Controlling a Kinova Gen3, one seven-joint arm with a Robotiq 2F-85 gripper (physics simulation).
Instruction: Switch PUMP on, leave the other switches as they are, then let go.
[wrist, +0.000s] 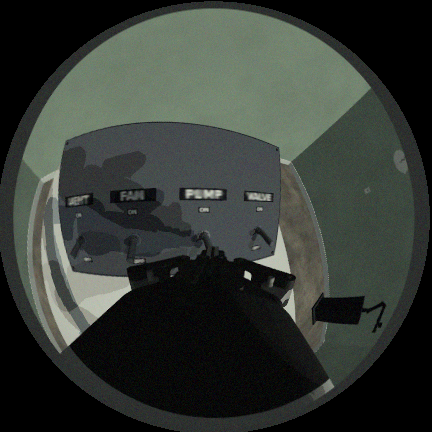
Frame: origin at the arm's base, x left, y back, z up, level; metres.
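Seen in the pictures: gripper, fingertip midpoint: (212, 253).
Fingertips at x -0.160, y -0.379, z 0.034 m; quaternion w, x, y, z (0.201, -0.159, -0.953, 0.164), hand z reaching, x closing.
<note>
A point is followed by its place in that frame.
The grey panel (175, 155) {z 0.045, x -0.147, y -0.538 m} fills the middle of the wrist view. The PUMP switch (206, 241) {z 0.004, x -0.166, y -0.398 m} has its lever pointing downward from its pivot, below the PUMP label (203, 194) {z 0.015, x -0.183, y -0.472 m}. My gripper (212, 253) {z 0.034, x -0.160, y -0.379 m} is shut, with nothing between the fingers. Its fingertips are at the lower end of the PUMP lever and overlap it in view; whether they touch it is unclear. The VENT switch (77, 247) {z 0.002, x 0.062, y -0.442 m}, the FAN switch (131, 248) {z 0.008, x -0.052, y -0.418 m} and the VALVE switch (263, 236) {z 0.003, x -0.280, y -0.370 m} also have levers pointing downward. The OFF mark under PUMP is hidden behind the fingers.
The panel stands on a pale surface (105, 295) {z -0.113, x 0.100, y -0.338 m} with a brown tabletop (302, 240) at the right. A dark lamp-like object (340, 310) with a thin bent arm is at the lower right. Green walls (200, 65) are behind. Dark shadows cross the panel's left half.
</note>
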